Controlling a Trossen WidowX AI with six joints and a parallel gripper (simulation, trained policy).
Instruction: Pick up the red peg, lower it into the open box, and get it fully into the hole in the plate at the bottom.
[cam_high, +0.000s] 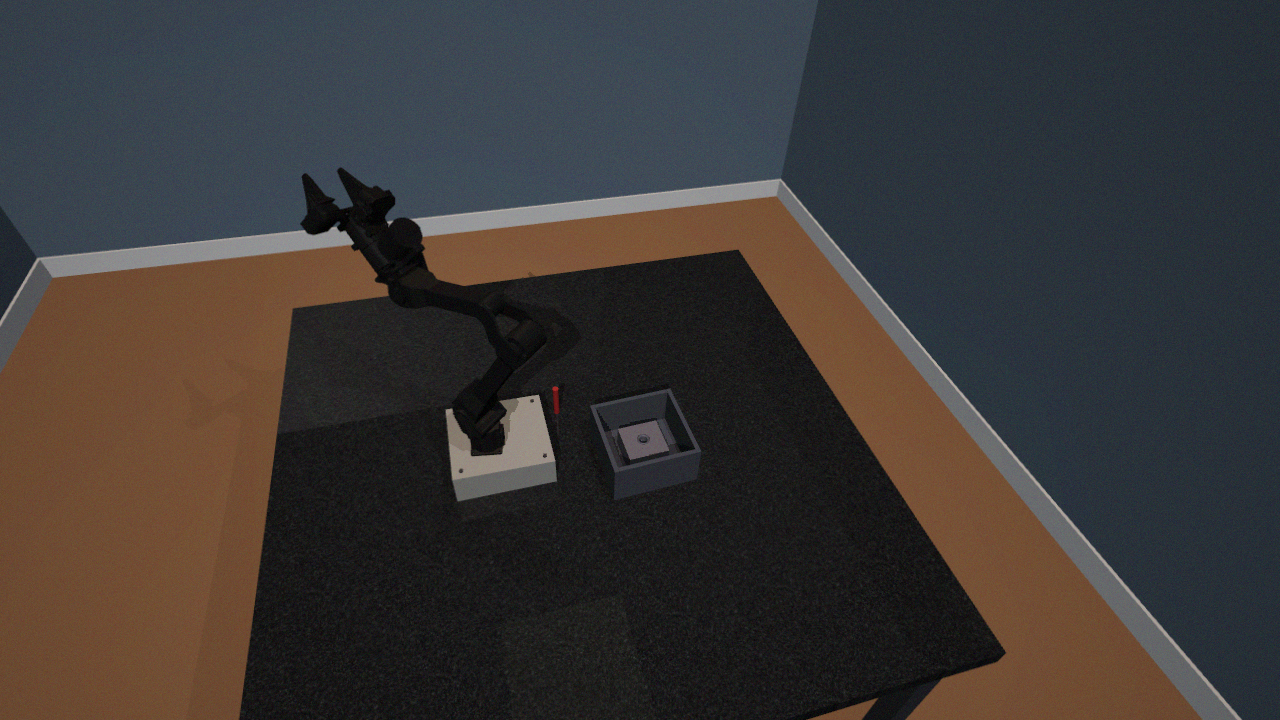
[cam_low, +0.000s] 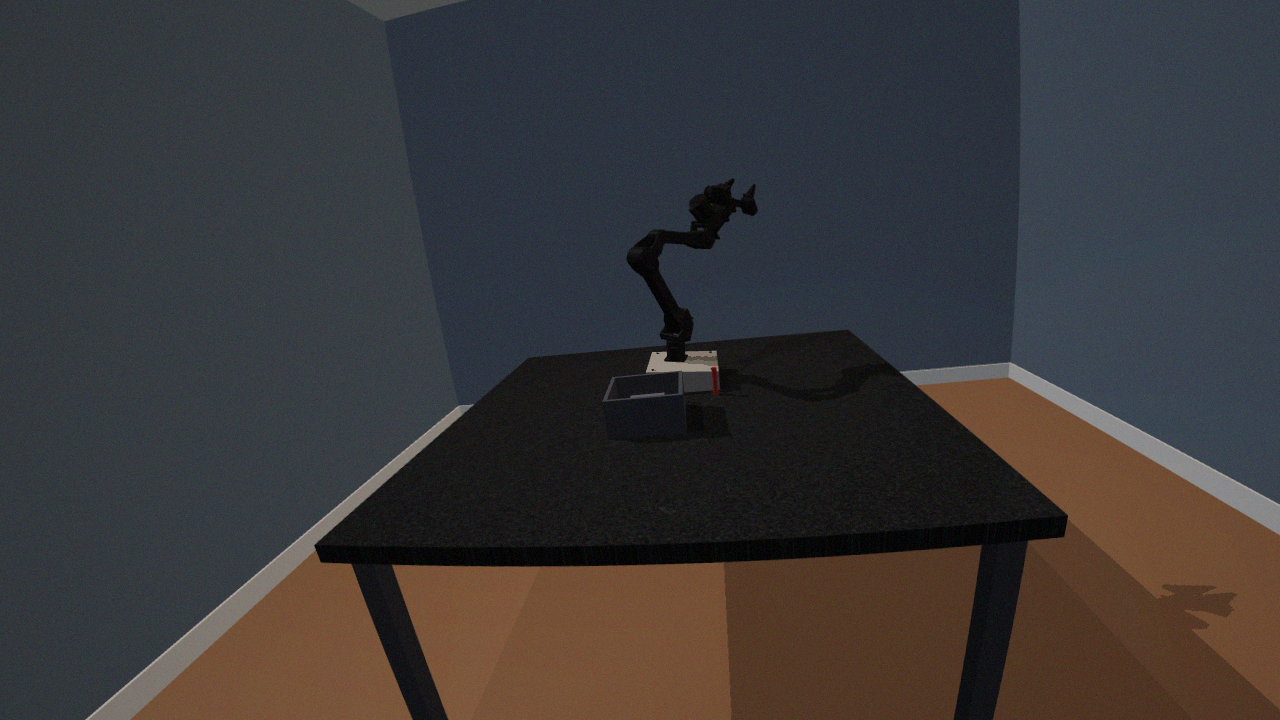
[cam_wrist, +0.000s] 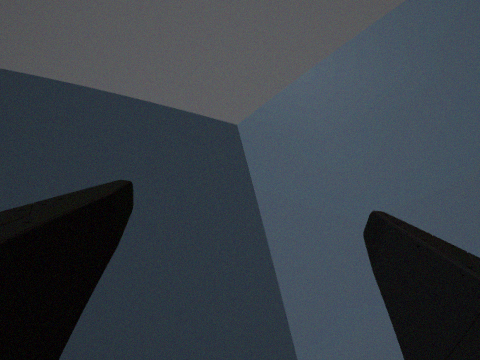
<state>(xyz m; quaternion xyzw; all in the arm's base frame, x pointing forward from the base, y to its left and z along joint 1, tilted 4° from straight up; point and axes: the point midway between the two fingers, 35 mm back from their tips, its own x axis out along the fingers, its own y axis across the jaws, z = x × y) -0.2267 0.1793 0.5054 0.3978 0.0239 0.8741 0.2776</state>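
My gripper tip is 540 mm above the red peg, 390 mm short of it and 100 mm to the left of it. From my gripper tip the other things lie so: grey box: 580 mm ahead, 560 mm below, 240 mm to the right; then light grey plate: 580 mm ahead, 540 mm below, 240 mm to the right.
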